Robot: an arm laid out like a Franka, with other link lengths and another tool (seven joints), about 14 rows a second.
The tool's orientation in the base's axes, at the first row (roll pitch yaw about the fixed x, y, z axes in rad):
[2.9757, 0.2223, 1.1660]
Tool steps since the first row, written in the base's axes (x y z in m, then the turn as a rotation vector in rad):
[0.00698, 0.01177, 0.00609, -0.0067, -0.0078, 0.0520]
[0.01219, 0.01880, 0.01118, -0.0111, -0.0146, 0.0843]
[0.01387, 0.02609, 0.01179, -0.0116, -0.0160, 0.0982]
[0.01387, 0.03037, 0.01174, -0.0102, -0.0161, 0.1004]
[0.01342, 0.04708, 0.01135, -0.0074, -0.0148, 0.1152]
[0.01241, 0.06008, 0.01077, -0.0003, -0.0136, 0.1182]
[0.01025, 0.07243, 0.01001, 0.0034, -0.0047, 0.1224]
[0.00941, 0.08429, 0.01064, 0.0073, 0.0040, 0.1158]
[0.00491, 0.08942, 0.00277, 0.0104, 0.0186, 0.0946]
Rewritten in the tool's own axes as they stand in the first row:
[0.01189, 0.00323, -0.00851, -0.0210, 0.0050, -0.0484]
[0.01907, 0.00635, -0.01493, -0.0359, 0.0085, -0.0780]
[0.02612, 0.00541, -0.01734, -0.0405, 0.0108, -0.0910]
[0.02997, 0.00388, -0.01842, -0.0405, 0.0125, -0.0930]
[0.04486, -0.00252, -0.02250, -0.0415, 0.0170, -0.1074]
[0.05626, -0.00816, -0.02546, -0.0384, 0.0236, -0.1101]
[0.06667, -0.01466, -0.02814, -0.0299, 0.0245, -0.1163]
[0.07684, -0.01954, -0.03194, -0.0191, 0.0240, -0.1120]
[0.08145, -0.02677, -0.02603, -0.0002, 0.0182, -0.0952]

